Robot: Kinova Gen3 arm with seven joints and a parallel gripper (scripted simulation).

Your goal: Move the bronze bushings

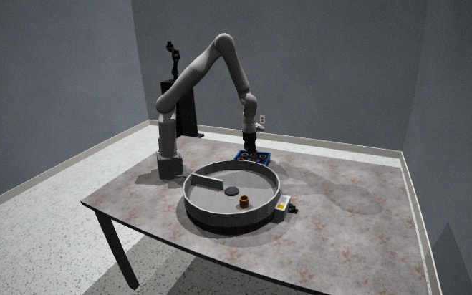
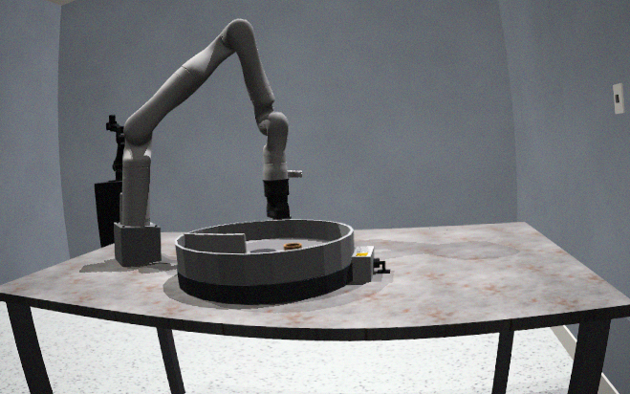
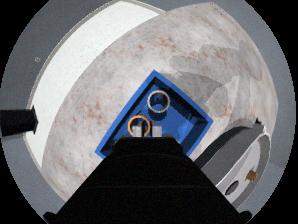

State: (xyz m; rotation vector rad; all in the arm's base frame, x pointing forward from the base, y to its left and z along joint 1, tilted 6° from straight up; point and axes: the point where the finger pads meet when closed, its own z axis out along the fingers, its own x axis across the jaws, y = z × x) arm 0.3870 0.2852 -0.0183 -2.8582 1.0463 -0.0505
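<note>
Right now the blue crate is 20 mm to the right of my hand and 20 mm below it. Also, from my hand: grey turntable disc: 370 mm to the right, 70 mm ahead, 10 mm above.
</note>
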